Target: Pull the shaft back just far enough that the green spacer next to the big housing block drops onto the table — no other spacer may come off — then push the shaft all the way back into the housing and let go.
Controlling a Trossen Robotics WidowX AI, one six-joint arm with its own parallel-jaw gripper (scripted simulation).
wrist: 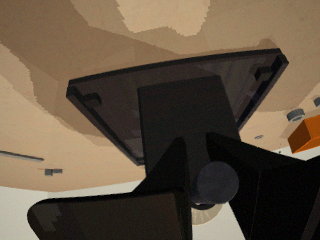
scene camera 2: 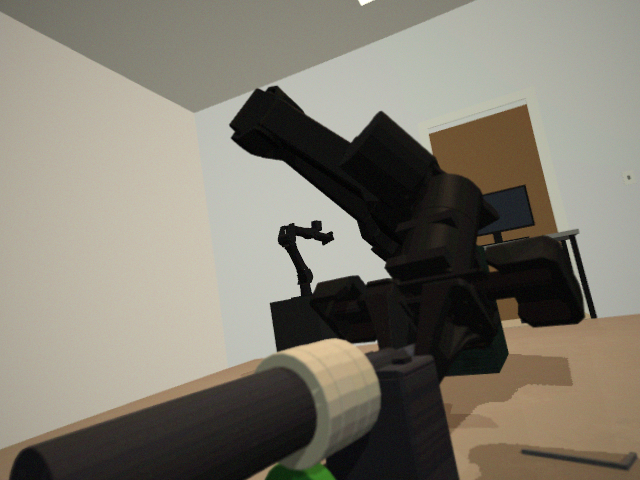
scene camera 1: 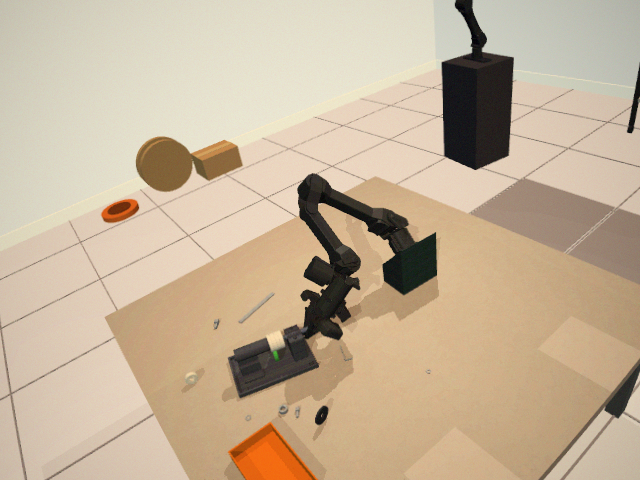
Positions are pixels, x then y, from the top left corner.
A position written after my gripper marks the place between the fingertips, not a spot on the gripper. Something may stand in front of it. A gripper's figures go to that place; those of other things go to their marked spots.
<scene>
My gripper (wrist: pixel 194 142) is 10 cm from the lens. A dark fixture plate (wrist: pixel 141 110): 12 cm from the lens.
</scene>
